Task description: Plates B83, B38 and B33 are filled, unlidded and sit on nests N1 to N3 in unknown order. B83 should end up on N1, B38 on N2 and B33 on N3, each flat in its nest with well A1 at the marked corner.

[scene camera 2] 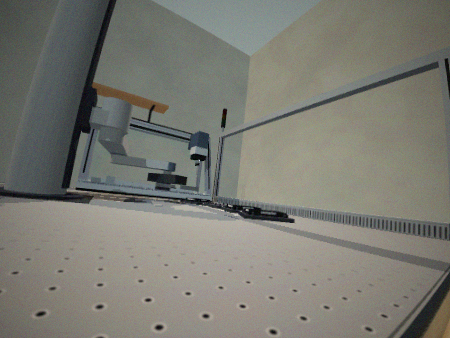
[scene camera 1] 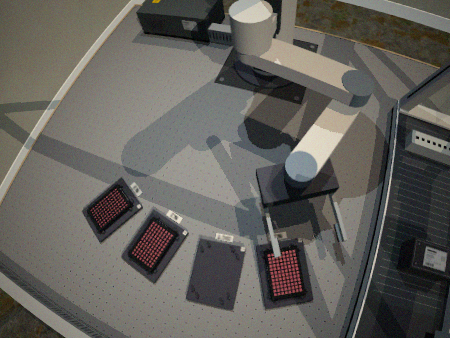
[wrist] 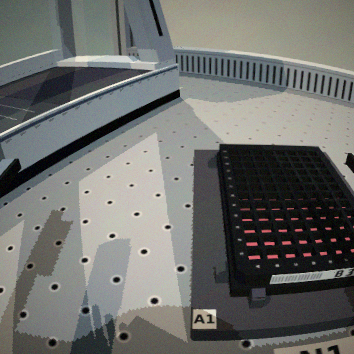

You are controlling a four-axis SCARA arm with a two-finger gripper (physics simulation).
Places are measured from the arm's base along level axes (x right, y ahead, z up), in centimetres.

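Pixels of known places: gripper, fingertip midpoint: [scene camera 1: 311,249] [wrist: 181,138].
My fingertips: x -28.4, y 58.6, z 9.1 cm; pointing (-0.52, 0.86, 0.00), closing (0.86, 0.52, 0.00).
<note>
For each thing: its top centre in the pictures, then the offset to it from my fingertips. "pt": a spot on its surface instead.
- Plate B38, top centre: [wrist: 292,190] [scene camera 1: 285,272] dy +6.6, dx +3.7, dz -5.2 cm
- nest N1, surface spot: [wrist: 207,200] pt dy +4.9, dx -1.2, dz -6.7 cm
- nest N2, top centre: [scene camera 1: 152,244] dy +12.1, dx +38.2, dz -5.7 cm
- nest N3, surface spot: [scene camera 1: 111,229] pt dy +13.3, dx +51.9, dz -6.7 cm
- dark box, surface spot: [scene camera 1: 432,257] pt dy -5.7, dx -28.3, dz +4.2 cm
- dark control box, surface spot: [scene camera 1: 180,17] pt dy -62.1, dx +63.1, dz +3.1 cm
- slotted rim, surface spot: [wrist: 270,72] pt dy +41.7, dx -7.3, dz -5.8 cm
Plate B38 [scene camera 1: 285,275] [wrist: 287,215], black with red wells, lies on nest N1 [scene camera 1: 287,303] [wrist: 207,200]; its label is partly cut off in the wrist view. The nest's A1 mark is at the near left there. My gripper [scene camera 1: 309,245] [wrist: 181,138] is open and empty, above the table. It is offset from the plate, which lies right of centre between the fingers in the wrist view. Two more filled plates sit on nest N2 [scene camera 1: 171,250] and nest N3 [scene camera 1: 111,229]: one plate [scene camera 1: 154,243] on N2, one plate [scene camera 1: 110,207] on N3. Their labels are unreadable.
A nest without a plate [scene camera 1: 216,272] lies between N1 and N2. A framed enclosure [wrist: 100,107] with a dark floor stands beside N1, holding a dark box [scene camera 1: 432,257]. A dark control box [scene camera 1: 180,17] stands near the arm's base. A slotted rim [wrist: 270,72] borders the table.
</note>
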